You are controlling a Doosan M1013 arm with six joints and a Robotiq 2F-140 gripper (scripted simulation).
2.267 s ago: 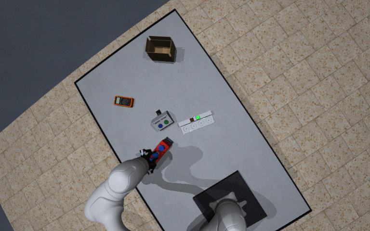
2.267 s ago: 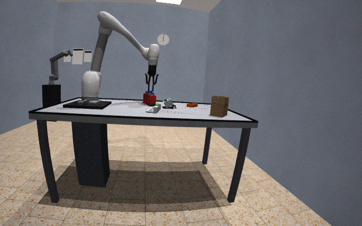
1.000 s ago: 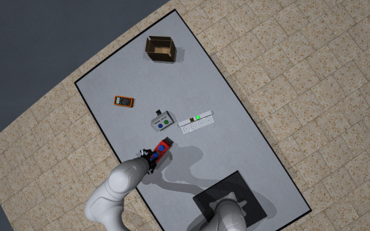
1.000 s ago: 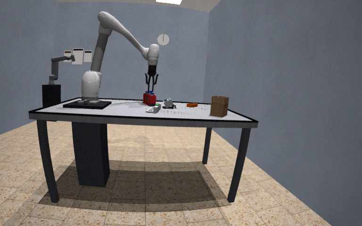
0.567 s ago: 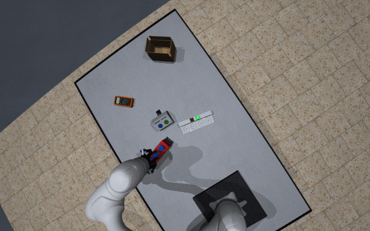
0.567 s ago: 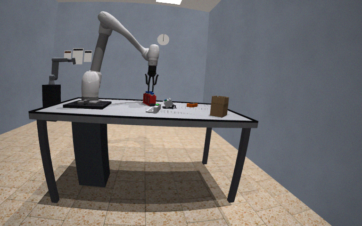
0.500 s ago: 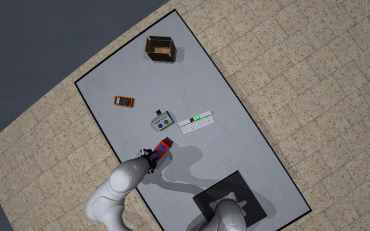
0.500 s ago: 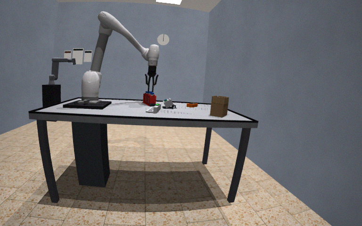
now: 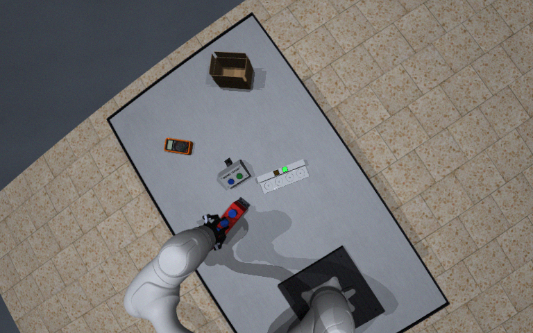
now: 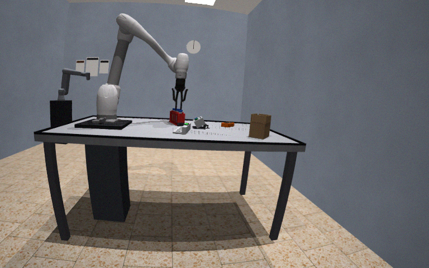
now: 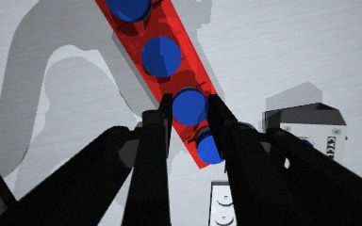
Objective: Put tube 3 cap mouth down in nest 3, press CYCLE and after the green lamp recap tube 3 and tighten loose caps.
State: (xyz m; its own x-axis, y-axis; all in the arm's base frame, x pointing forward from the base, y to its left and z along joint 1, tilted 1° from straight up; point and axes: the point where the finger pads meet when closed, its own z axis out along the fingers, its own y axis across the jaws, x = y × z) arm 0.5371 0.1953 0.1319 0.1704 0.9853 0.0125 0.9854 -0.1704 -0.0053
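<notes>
My hand is 30 mm above the blue cap. Round my hand: key housing 160 mm ahead, 120 mm to the right, 100 mm below; green ready key 140 mm to the right, 140 mm ahead, 90 mm below; blue cycle key 140 mm ahead, 100 mm to the right, 90 mm below.
</notes>
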